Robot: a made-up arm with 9 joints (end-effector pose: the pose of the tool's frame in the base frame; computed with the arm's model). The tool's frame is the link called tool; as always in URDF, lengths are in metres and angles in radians. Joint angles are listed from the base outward.
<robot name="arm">
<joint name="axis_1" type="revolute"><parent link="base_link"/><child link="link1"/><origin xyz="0.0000 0.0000 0.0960"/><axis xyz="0 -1 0"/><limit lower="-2.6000" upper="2.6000" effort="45" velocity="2.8"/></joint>
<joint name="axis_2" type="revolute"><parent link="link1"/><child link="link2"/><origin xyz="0.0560 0.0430 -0.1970"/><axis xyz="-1 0 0"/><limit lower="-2.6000" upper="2.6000" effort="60" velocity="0.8"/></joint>
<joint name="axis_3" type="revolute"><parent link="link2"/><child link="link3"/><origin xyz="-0.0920 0.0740 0.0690"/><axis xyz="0 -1 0"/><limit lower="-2.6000" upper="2.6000" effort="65" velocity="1.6"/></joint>
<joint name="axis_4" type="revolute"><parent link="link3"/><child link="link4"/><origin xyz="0.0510 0.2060 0.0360"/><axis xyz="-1 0 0"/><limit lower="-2.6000" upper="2.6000" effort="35" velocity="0.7"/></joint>
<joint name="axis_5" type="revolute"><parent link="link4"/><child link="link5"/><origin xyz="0.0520 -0.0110 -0.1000"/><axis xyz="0 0 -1"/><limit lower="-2.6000" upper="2.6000" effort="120" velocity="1.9"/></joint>
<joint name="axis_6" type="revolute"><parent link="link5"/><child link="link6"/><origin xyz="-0.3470 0.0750 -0.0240"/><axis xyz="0 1 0"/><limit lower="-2.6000" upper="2.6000" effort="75" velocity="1.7"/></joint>
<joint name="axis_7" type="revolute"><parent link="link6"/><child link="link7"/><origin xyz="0.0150 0.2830 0.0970"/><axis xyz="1 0 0"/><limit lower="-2.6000" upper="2.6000" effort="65" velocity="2.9"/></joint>
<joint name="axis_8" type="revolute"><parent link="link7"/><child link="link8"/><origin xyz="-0.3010 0.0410 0.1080"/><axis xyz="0 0 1"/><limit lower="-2.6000" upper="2.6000" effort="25" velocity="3.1"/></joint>
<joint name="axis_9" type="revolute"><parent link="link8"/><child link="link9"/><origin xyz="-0.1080 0.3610 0.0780"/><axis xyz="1 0 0"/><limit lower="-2.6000" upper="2.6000" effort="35" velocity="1.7"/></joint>
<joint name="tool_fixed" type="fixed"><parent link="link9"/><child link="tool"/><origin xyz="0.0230 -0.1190 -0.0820"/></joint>
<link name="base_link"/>
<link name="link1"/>
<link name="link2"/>
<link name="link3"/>
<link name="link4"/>
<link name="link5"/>
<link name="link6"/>
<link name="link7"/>
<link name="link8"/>
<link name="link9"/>
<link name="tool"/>
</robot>
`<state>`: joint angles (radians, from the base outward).
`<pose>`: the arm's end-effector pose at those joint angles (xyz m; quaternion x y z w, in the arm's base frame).
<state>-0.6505 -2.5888 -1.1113 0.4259 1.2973 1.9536 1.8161 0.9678 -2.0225</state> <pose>0.2288 -0.3629 -0.2260 0.4332 0.7915 0.3938 0.1757</pose>
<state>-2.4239 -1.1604 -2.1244 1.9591 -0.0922 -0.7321 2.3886 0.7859 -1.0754</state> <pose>-0.4418 -0.4732 -0.1203 -0.8486 -0.2931 0.3995 0.1853</pose>
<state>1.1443 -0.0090 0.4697 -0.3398 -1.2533 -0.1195 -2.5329 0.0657 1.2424</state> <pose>0.6413 -0.1985 -0.1156 -0.5041 -0.8392 -0.0058 0.2038</pose>
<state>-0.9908 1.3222 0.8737 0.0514 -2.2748 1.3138 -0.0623 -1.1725 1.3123</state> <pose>-0.0237 -0.2030 0.2405 -0.4687 0.2870 0.6988 0.4578</pose>
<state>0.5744 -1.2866 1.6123 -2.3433 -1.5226 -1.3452 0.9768 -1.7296 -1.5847</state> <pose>0.0193 0.2552 0.7722 -0.2170 0.8371 -0.3172 0.3894</pose>
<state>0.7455 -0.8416 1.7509 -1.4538 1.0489 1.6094 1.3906 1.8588 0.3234</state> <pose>-0.3013 -0.1130 -0.3881 -0.5363 0.0611 -0.6043 0.5860</pose>
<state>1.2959 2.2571 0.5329 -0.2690 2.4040 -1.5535 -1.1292 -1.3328 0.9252</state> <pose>0.6203 0.2013 0.4995 0.1763 0.0955 -0.0378 0.9790</pose>
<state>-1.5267 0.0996 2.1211 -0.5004 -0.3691 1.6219 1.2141 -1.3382 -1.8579</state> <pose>-0.0723 0.5143 0.1530 -0.4810 0.7497 0.2937 0.3468</pose>
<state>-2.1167 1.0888 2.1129 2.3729 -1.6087 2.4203 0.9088 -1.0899 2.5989</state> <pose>-0.1660 -0.3915 0.5989 -0.2918 -0.7292 0.1377 0.6034</pose>
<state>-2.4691 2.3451 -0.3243 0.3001 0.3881 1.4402 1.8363 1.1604 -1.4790</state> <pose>-0.5412 0.0181 0.9049 -0.5966 0.1868 0.7237 0.2922</pose>
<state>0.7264 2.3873 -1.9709 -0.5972 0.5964 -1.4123 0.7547 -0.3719 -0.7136</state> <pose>1.0022 -0.5729 -0.6049 0.5942 0.2176 0.7699 0.0830</pose>
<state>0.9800 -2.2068 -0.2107 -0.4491 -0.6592 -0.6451 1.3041 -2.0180 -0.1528</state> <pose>-0.1621 -0.1711 -0.3384 0.4145 0.4895 0.7615 0.0934</pose>
